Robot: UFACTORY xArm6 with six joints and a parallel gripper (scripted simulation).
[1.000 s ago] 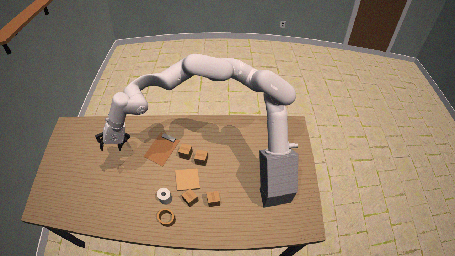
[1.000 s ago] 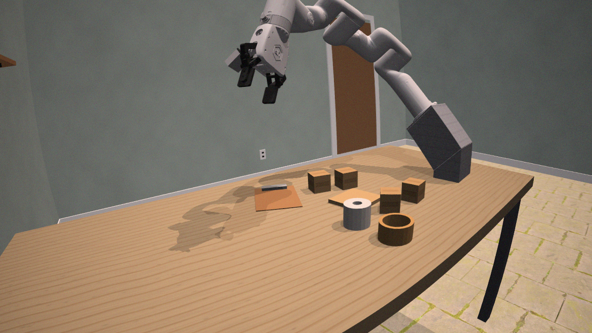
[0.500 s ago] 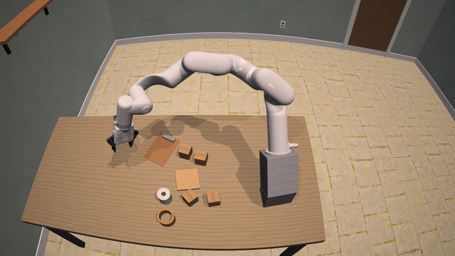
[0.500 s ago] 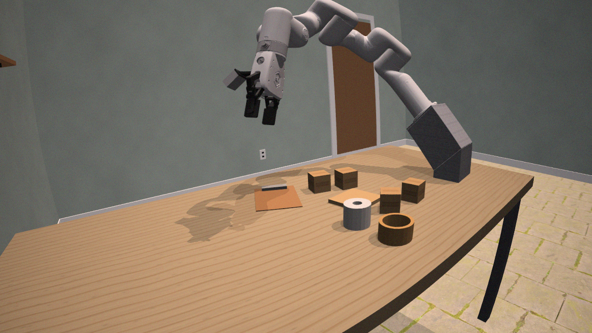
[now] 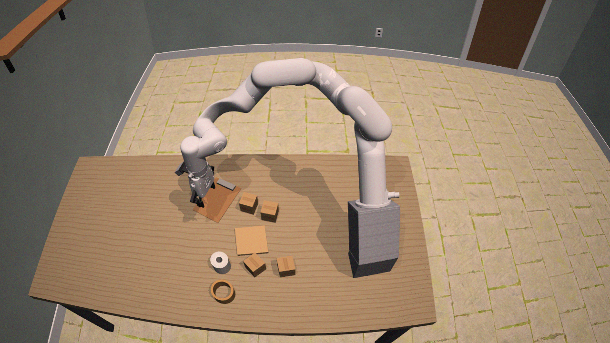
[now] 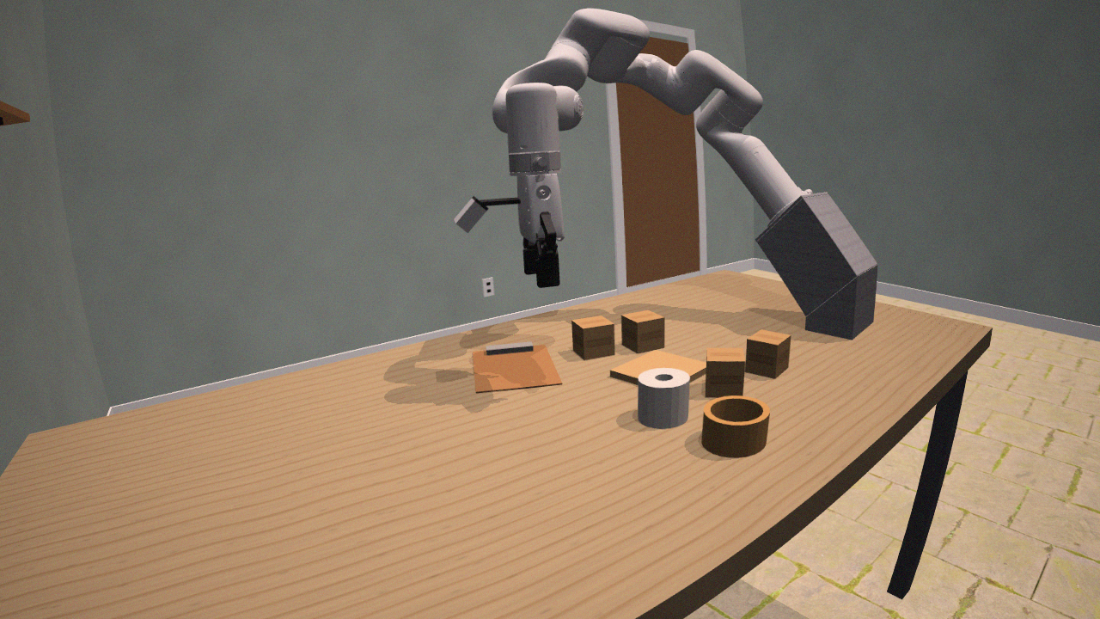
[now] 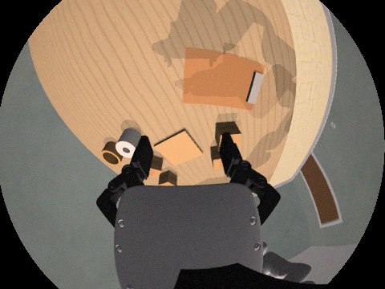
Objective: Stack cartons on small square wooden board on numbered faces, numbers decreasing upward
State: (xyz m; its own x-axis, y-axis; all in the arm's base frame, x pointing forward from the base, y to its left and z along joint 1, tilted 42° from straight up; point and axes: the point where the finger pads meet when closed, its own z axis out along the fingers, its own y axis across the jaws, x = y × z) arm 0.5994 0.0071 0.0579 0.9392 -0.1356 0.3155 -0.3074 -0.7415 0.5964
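Right now my hand is 170 mm past the square wooden board, 170 mm above it and 80 mm to the right of it. Also, from my hand: white roll: 210 mm to the left, 150 mm below, 60 mm behind; brown ring: 320 mm to the left, 160 mm below, 80 mm behind.
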